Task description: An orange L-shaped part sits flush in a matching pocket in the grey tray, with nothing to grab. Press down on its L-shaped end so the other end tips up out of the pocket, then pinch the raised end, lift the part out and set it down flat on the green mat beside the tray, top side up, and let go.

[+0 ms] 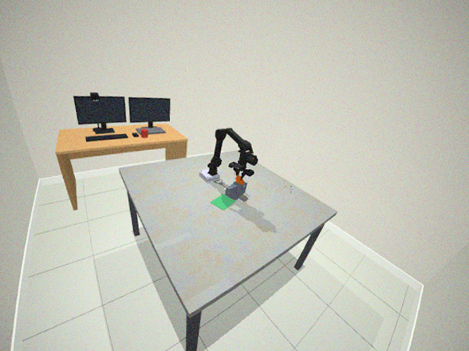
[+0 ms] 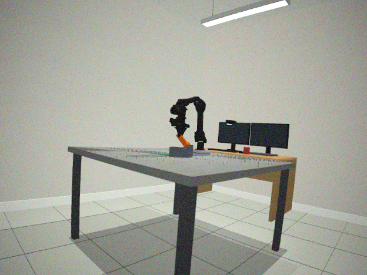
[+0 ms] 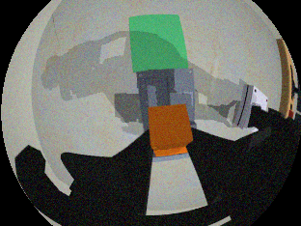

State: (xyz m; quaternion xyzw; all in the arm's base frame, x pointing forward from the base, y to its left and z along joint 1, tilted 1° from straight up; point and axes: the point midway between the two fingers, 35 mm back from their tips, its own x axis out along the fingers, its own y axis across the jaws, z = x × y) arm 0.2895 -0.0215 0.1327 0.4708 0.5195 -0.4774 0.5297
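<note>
The green mat lies 150 mm below my gripper tip and 140 mm to the right of it. Also, from my gripper tip: orange L-shaped part: 30 mm to the left, 30 mm below, 20 mm behind.
</note>
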